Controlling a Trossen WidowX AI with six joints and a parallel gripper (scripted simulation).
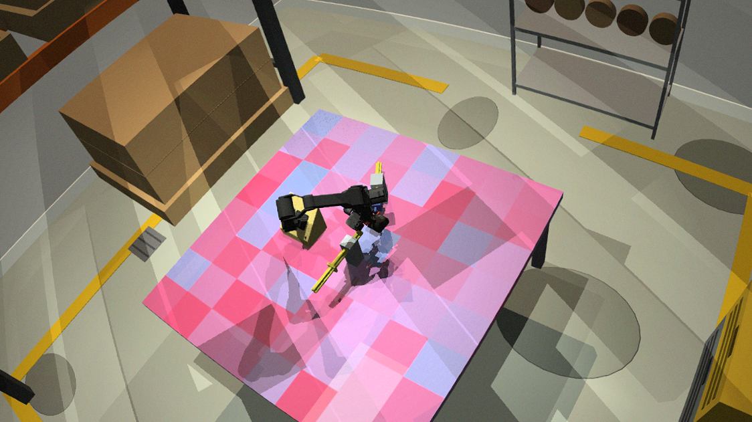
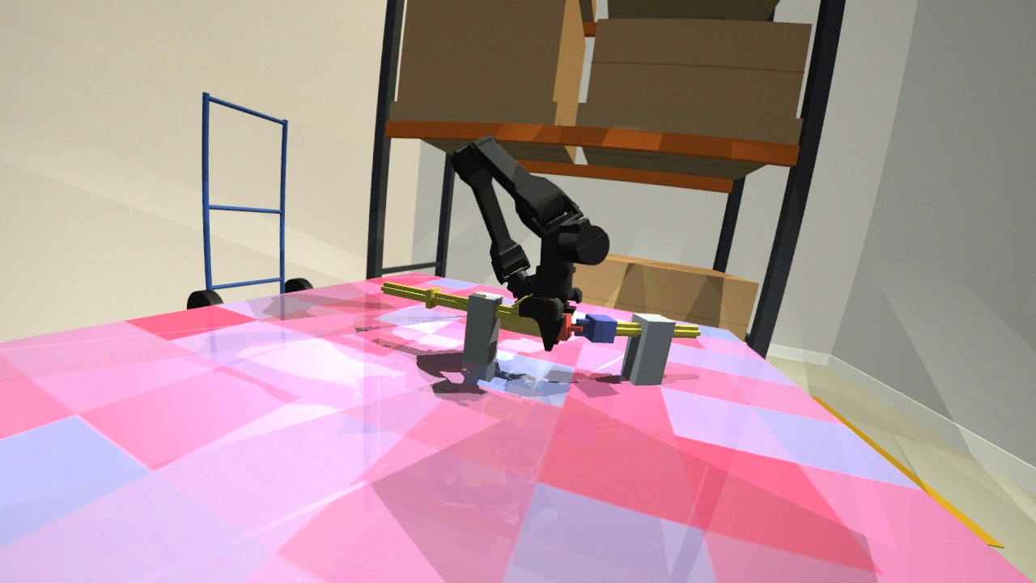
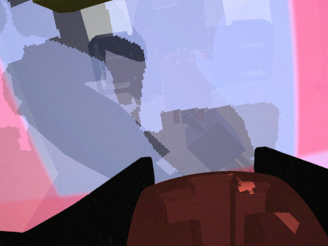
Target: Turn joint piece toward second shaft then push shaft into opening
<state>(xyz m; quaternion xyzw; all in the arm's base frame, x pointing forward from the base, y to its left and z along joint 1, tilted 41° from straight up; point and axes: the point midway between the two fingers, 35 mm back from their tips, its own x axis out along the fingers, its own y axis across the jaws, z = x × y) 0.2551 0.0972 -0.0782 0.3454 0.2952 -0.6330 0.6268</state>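
Right now my gripper tip is 10 mm to the right of the red joint piece and 40 mm below it.
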